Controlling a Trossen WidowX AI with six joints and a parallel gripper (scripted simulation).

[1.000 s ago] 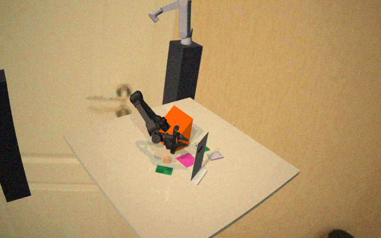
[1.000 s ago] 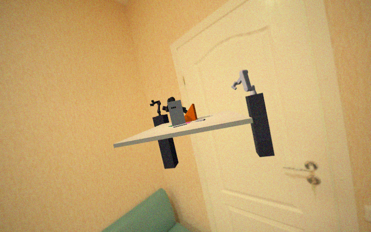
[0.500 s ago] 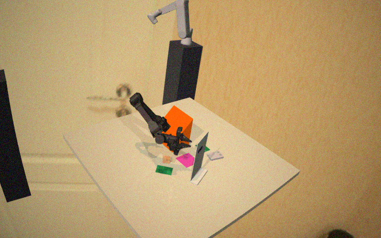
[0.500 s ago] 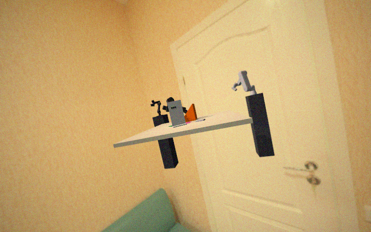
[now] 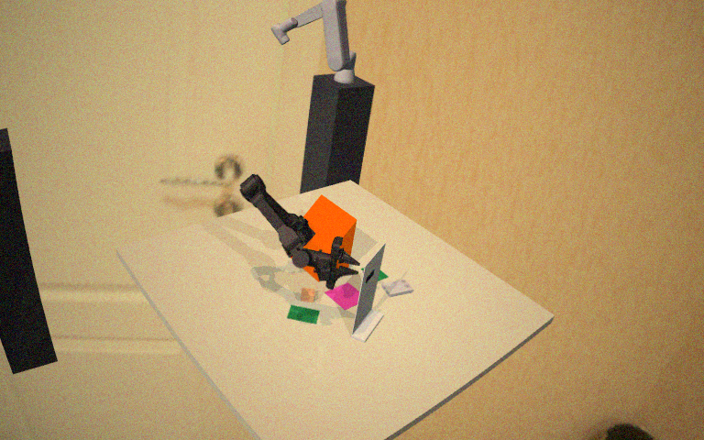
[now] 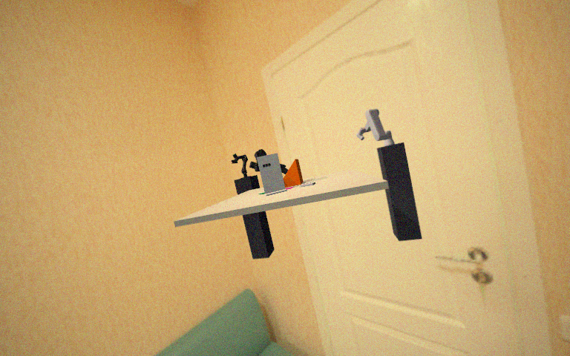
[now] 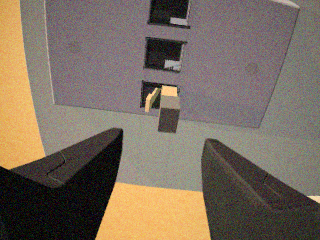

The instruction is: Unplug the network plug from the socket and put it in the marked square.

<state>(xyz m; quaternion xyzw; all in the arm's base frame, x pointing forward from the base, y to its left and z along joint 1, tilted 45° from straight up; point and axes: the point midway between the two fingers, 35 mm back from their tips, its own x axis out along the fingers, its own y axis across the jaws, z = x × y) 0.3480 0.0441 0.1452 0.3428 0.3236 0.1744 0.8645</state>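
Right now my gripper tip is 3 cm short of the network plug and 2 cm to the right of it. The rest, counted from my gripper tip: upright grey panel (5 cm ahead, 2 cm to the left, 9 cm below); magenta square (11 cm behind, 7 cm to the left, 23 cm below).
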